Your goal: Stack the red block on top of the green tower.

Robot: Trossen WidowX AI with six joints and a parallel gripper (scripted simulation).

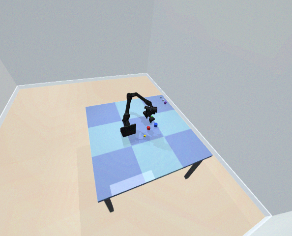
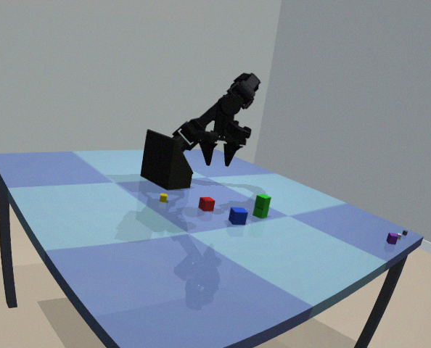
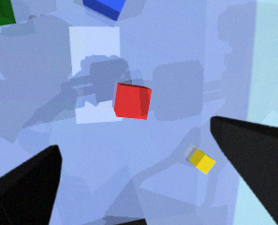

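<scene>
The red block is 120 mm below my gripper tip and 20 mm to the right of it. Also, from my gripper tip: blue block (120 mm below, 120 mm ahead, 10 mm to the right); then small yellow block (130 mm below, 110 mm to the right, 110 mm behind); then purple block (550 mm ahead, 360 mm to the left, 120 mm below).
</scene>
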